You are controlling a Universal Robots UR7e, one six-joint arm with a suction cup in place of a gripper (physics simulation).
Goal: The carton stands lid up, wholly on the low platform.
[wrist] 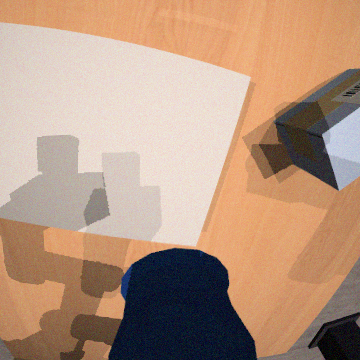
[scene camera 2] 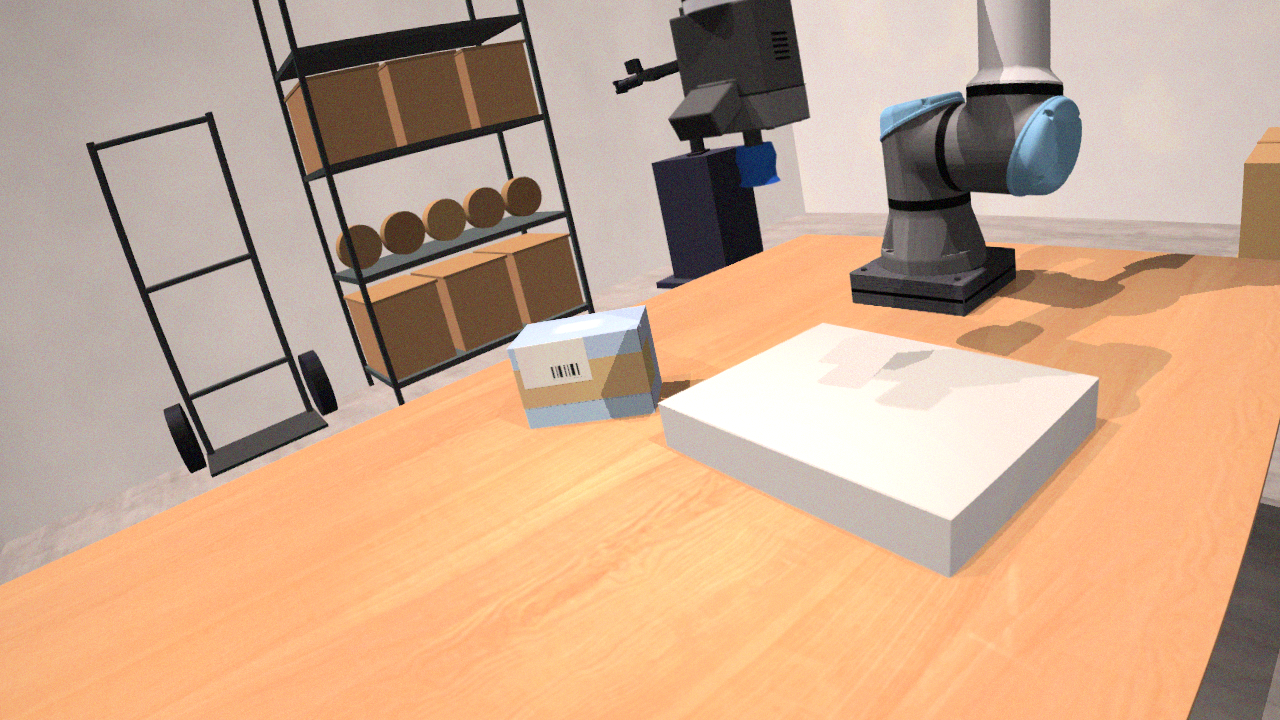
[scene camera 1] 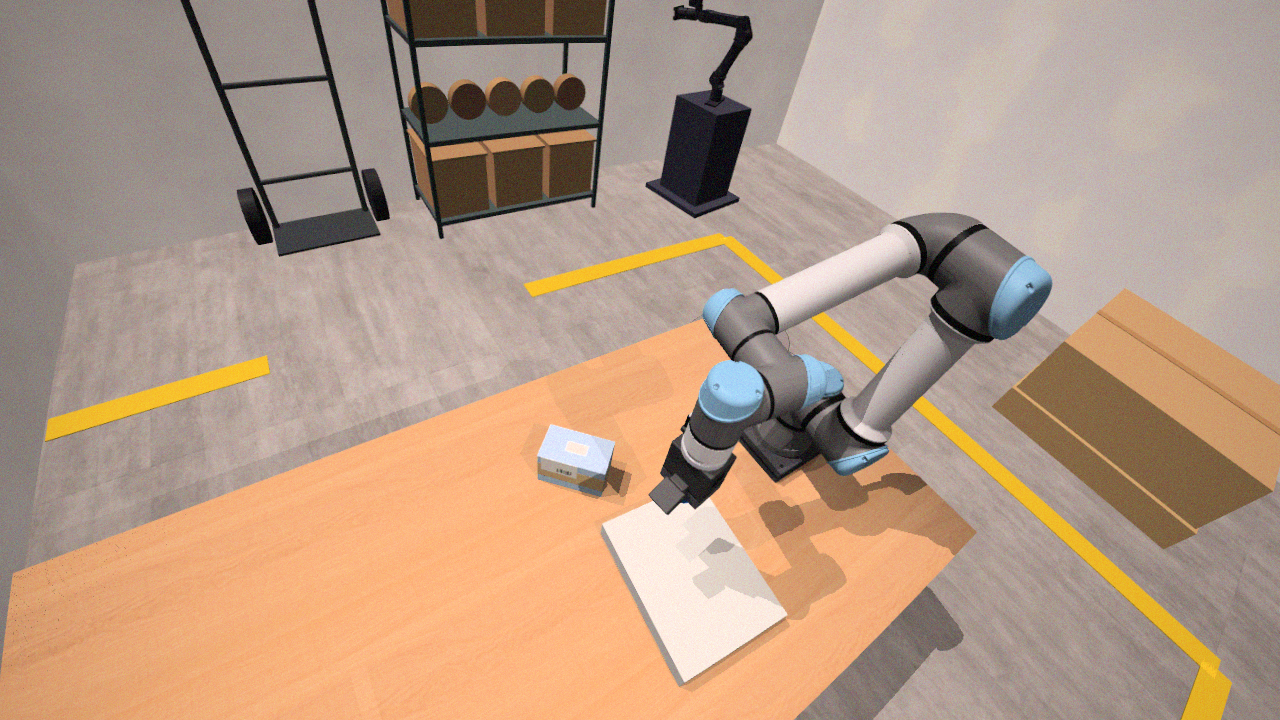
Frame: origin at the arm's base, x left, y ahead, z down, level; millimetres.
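Where they show: end effector, tool point: [wrist: 175, 289] [scene camera 2: 760, 182]; arm's base, origin of the base link: [scene camera 2: 933, 259] [scene camera 1: 781, 431].
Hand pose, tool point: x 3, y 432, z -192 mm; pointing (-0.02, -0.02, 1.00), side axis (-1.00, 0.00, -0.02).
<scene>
Each offset is from my tool point to the top centre of the thing. Level surfaces: height alone.
The carton @(dx -250, dy +31, dz +138 mm) [scene camera 1: 586, 461] [scene camera 2: 626, 362] [wrist: 347, 135] stands on the table beside the low platform, a gap apart from it. Its light blue face with a small pale label is up; a brown band and a barcode label show on its side. The low white platform @(dx +82, dy +0, dz +190 mm) [scene camera 1: 648, 595] [scene camera 2: 805, 474] [wrist: 125, 90] lies flat, with arm shadows on it. My suction gripper [scene camera 2: 759, 179] [wrist: 175, 265] has a blue cup that holds nothing, so it is open. It hangs in the air near the platform's arm-side end, clear of the carton. In scene camera 1 the cup is mostly hidden by the wrist.
The wooden table @(dz +238 mm) [scene camera 1: 358, 555] [scene camera 2: 447, 573] carries the arm's base [scene camera 1: 780, 456] [scene camera 2: 930, 286] behind the platform. A shelf rack [scene camera 1: 510, 40], a hand truck [scene camera 1: 326, 234] and a dark pedestal [scene camera 1: 704, 147] stand beyond the table. A large cardboard box [scene camera 1: 1145, 429] stands on the floor at the right.
</scene>
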